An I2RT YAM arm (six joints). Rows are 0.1 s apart.
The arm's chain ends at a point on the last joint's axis. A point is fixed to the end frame.
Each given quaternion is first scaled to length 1.
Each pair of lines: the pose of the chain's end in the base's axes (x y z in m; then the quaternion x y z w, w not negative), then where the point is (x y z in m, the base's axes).
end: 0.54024, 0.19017, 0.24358, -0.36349, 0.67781, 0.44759, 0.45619
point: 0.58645 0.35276 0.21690
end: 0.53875, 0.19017, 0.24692, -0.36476, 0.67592, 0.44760, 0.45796
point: 0.58485 0.35288 0.22078
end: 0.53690, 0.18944, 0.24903, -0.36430, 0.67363, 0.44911, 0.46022
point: 0.58302 0.35232 0.22406
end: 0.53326, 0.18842, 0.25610, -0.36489, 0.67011, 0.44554, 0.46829
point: 0.58097 0.35106 0.23254
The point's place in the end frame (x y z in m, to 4 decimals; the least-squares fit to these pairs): -0.0033 0.0055 0.1710
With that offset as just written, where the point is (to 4 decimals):
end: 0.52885, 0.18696, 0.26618, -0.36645, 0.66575, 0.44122, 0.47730
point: 0.5781 0.3493 0.2441
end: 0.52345, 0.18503, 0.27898, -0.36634, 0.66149, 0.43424, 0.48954
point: 0.5756 0.3467 0.2588
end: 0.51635, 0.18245, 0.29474, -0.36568, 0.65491, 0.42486, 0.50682
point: 0.5725 0.3432 0.2776
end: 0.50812, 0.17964, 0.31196, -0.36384, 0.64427, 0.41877, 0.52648
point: 0.5676 0.3396 0.2998
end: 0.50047, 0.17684, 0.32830, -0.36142, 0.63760, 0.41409, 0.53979
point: 0.5625 0.3361 0.3196
